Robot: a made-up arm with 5 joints.
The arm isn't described. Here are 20 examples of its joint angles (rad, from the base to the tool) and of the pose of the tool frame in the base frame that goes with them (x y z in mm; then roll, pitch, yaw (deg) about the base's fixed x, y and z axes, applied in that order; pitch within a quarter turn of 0, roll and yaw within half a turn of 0).
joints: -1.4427 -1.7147 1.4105 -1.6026 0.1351
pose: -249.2 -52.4 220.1 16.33 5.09 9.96
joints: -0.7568 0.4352 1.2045 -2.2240 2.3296
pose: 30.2 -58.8 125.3 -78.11 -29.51 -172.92
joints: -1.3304 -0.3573 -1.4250 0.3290 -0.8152
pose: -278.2 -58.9 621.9 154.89 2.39 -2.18
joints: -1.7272 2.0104 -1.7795 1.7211 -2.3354
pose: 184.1 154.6 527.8 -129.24 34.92 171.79
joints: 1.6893 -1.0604 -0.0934 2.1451 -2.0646
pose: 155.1 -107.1 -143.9 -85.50 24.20 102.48
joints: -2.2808 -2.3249 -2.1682 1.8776 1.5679
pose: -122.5 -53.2 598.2 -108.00 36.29 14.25
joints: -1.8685 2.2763 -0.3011 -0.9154 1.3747
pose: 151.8 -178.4 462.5 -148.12 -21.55 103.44
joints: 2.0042 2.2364 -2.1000 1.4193 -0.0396
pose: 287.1 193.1 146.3 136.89 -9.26 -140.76
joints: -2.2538 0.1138 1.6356 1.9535 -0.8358
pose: -251.4 125.8 677.0 -158.73 51.65 -115.37
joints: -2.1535 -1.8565 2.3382 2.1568 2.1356
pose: 63.4 -31.7 252.3 -22.17 -15.42 115.79
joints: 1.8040 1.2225 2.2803 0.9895 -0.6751
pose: -114.2 162.5 301.5 166.85 24.67 -30.45
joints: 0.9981 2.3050 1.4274 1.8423 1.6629
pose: -180.7 -189.3 96.4 -115.31 26.37 -7.86
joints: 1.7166 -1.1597 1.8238 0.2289 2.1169
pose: 32.2 71.6 -339.5 2.52 -74.13 -46.61
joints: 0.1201 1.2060 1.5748 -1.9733 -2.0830
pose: 124.1 -172.8 -161.9 -36.31 -0.05 177.83
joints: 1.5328 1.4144 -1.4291 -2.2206 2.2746
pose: -206.9 174.4 -93.8 129.03 -46.40 -7.08
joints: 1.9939 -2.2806 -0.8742 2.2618 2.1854
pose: -274.1 167.1 -19.6 121.39 -6.52 29.63
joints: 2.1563 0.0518 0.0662 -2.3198 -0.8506
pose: 198.2 245.0 -142.7 12.02 24.51 -138.60
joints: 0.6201 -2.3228 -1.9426 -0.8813 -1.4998
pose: 66.6 -323.6 189.4 133.34 14.09 171.62
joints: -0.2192 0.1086 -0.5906 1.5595 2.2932
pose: 55.1 -24.5 232.9 43.87 43.63 -93.89
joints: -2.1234 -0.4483 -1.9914 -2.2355 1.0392
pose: 143.3 -29.8 490.4 112.87 8.91 -151.39
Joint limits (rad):
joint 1: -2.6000..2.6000
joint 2: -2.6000..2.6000
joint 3: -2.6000..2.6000
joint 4: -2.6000..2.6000
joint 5: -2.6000..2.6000
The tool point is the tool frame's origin. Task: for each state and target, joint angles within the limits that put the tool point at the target. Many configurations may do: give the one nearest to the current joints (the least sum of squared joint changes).
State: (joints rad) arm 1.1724 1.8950 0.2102 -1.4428 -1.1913
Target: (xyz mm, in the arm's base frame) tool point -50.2 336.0 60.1
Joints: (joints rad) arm 1.5803 2.3246 0.4660 -0.8030 -1.5394
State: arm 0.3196 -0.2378 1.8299 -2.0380 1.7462
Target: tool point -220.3 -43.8 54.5
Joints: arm 0.3316 -0.4598 1.1549 -2.0002 2.3836
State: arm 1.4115 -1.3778 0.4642 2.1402 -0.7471
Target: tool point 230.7 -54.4 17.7
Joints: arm 1.6904 -1.8810 0.5857 2.6000 -1.0938
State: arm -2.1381 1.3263 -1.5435 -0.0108 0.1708
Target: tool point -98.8 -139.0 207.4
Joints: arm -2.3982 1.8184 -1.5761 0.2631 0.2119
